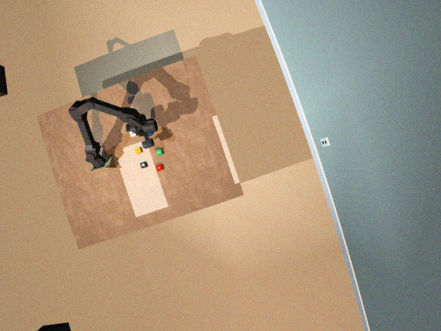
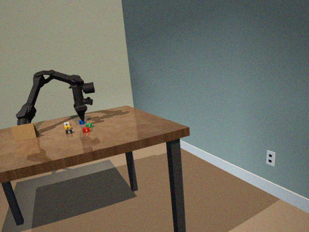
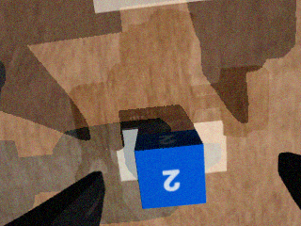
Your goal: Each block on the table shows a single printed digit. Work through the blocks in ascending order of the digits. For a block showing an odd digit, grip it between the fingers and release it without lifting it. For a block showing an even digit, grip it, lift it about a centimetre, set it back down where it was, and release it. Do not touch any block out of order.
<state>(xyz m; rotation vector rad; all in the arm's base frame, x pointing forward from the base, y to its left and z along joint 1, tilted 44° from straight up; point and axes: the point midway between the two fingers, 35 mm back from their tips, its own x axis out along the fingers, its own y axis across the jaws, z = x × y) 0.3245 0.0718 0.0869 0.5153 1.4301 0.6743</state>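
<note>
My gripper tip is 10 mm to the right of the blue block, 10 mm past it and 10 mm above it. The rest, counted from my gripper tip: yellow block: 90 mm behind, 80 mm to the right, 10 mm below; green block: 120 mm to the right, 30 mm ahead, 10 mm below; white block: 100 mm behind, 30 mm to the left, 10 mm below.
</note>
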